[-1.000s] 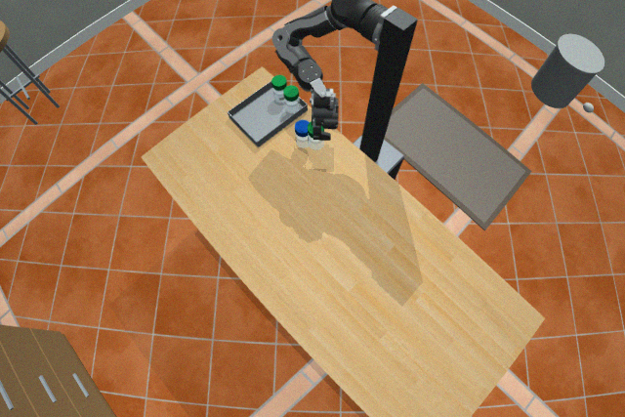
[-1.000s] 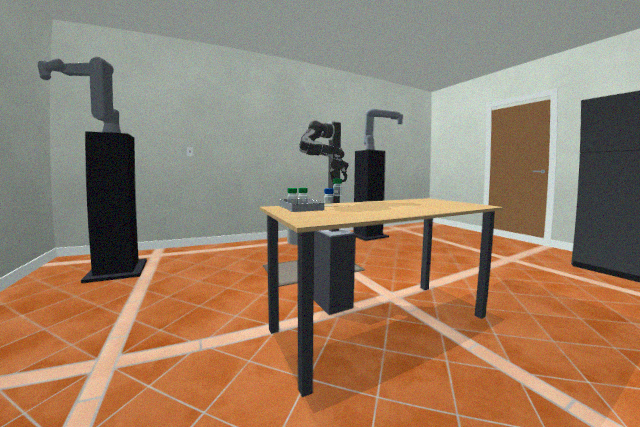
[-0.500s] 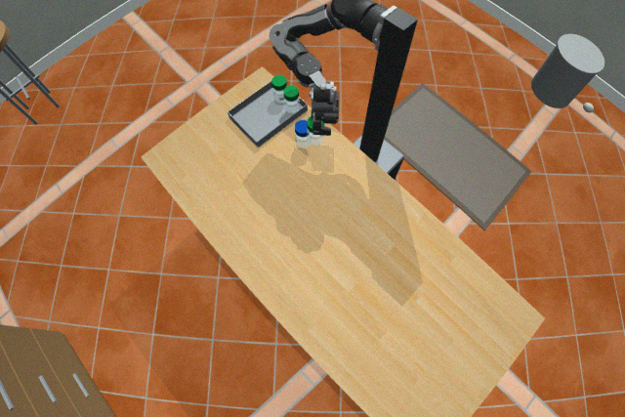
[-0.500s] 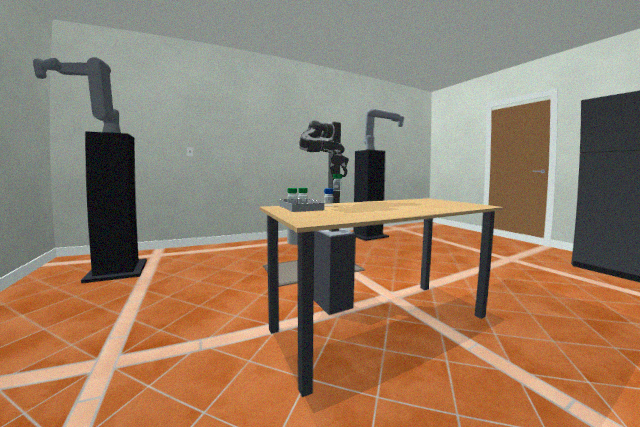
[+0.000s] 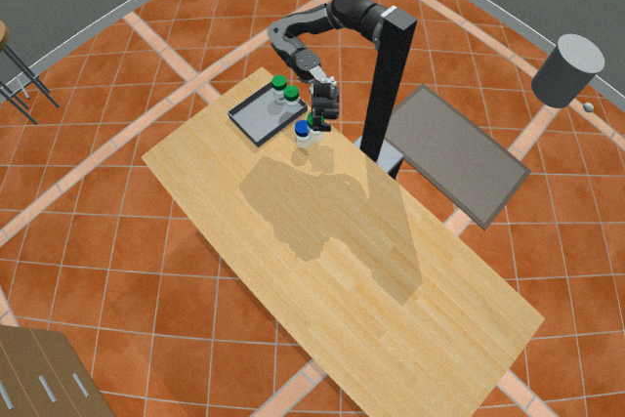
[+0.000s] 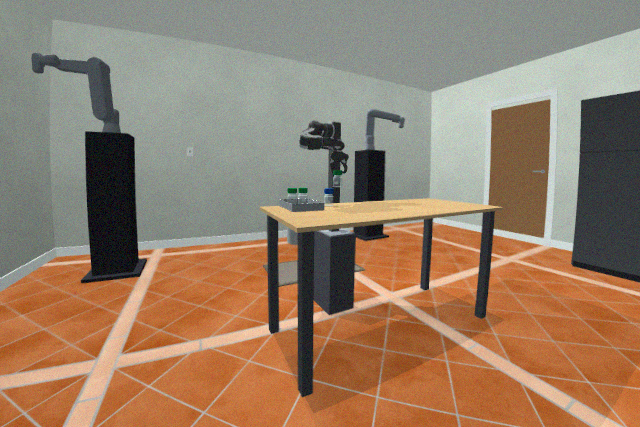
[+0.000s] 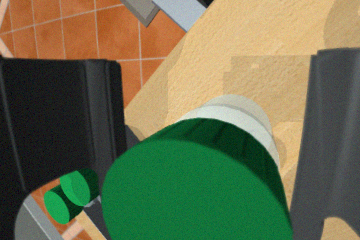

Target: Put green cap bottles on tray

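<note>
The tray is 26 cm to the right of my hand, 19 cm below it and 2 cm ahead of it. Also, from my hand: blue-capped bottle 16 cm below, 8 cm to the right, 1 cm ahead.
</note>
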